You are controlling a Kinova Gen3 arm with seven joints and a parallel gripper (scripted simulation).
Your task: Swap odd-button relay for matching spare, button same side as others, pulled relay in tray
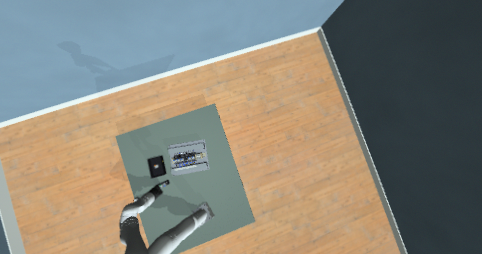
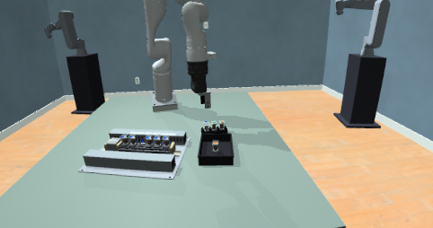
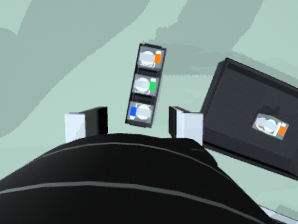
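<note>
The small black stand lies 1 cm behind my hand, 3 cm to the left of it and 13 cm below it. From my hand the other things lie so: black tray 15 cm ahead, 6 cm to the left, 12 cm below.
</note>
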